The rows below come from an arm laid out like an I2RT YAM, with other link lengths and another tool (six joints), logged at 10 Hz.
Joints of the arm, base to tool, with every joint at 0 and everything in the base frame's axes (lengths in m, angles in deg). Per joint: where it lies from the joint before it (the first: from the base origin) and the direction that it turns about. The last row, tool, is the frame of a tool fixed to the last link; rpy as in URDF.
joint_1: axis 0 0 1 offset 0.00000 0.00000 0.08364
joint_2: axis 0 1 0 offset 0.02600 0.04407 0.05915
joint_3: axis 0 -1 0 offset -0.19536 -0.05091 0.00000
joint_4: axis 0 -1 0 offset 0.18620 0.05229 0.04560
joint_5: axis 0 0 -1 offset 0.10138 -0.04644 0.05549
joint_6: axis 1 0 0 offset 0.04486 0.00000 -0.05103
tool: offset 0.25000 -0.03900 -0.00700 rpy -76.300 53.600 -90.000
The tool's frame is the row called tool.
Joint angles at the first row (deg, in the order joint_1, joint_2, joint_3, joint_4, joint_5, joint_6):
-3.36 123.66 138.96 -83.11 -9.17 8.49
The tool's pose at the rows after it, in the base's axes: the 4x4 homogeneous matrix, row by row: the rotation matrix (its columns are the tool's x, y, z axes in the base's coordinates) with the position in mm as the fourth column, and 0 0 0 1 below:
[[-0.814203 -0.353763 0.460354 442.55], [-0.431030 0.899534 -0.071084 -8.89], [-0.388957 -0.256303 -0.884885 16.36], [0 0 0 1]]
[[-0.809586 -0.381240 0.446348 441.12], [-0.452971 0.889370 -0.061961 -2.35], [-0.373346 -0.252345 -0.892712 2.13], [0 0 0 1]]
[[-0.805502 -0.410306 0.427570 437.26], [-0.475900 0.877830 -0.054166 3.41], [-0.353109 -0.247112 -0.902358 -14.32], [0 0 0 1]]
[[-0.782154 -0.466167 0.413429 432.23], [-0.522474 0.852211 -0.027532 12.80], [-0.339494 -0.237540 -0.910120 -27.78], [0 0 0 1]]
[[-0.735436 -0.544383 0.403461 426.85], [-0.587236 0.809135 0.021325 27.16], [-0.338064 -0.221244 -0.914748 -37.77], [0 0 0 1]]
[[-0.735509 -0.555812 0.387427 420.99], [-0.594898 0.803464 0.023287 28.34], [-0.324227 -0.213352 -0.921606 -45.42], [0 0 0 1]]
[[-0.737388 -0.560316 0.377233 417.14], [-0.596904 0.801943 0.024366 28.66], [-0.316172 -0.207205 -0.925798 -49.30], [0 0 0 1]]
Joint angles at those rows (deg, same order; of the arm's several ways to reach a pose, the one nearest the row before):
-2.26 123.66 136.34 -81.45 -9.10 8.45
-1.43 123.66 132.47 -78.70 -9.15 7.77
-0.67 123.66 128.16 -75.81 -9.15 6.96
-0.01 123.66 124.71 -73.85 -10.09 4.34
0.60 123.66 122.08 -72.69 -12.10 0.05
0.78 123.65 120.31 -71.99 -12.10 -0.34
0.80 123.65 119.46 -71.79 -12.14 -0.47

